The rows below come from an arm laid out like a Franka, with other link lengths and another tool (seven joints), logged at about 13 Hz.
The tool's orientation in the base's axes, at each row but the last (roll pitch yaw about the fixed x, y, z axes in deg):
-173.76 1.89 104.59
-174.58 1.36 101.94
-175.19 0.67 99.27
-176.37 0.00 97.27
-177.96 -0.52 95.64
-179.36 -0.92 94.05
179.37 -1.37 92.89
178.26 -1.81 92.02
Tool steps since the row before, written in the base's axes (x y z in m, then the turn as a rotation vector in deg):
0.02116 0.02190 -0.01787 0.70 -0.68 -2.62
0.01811 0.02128 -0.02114 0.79 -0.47 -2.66
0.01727 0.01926 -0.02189 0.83 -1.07 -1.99
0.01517 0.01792 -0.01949 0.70 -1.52 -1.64
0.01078 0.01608 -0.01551 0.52 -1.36 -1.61
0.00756 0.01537 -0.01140 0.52 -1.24 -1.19
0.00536 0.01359 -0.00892 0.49 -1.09 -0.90
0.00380 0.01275 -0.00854 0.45 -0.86 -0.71
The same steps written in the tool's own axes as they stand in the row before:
0.01644 0.02772 0.01441 -0.75 0.79 2.58
0.01757 0.02398 0.01855 -0.56 0.93 2.60
0.01648 0.02190 0.01993 -1.17 0.81 1.94
0.01586 0.01851 0.01835 -1.60 0.60 1.60
0.01480 0.01286 0.01520 -1.42 0.44 1.58
0.01461 0.00876 0.01154 -1.29 0.44 1.16
0.01309 0.00594 0.00930 -1.13 0.42 0.88
0.01233 0.00397 0.00906 -0.90 0.40 0.69

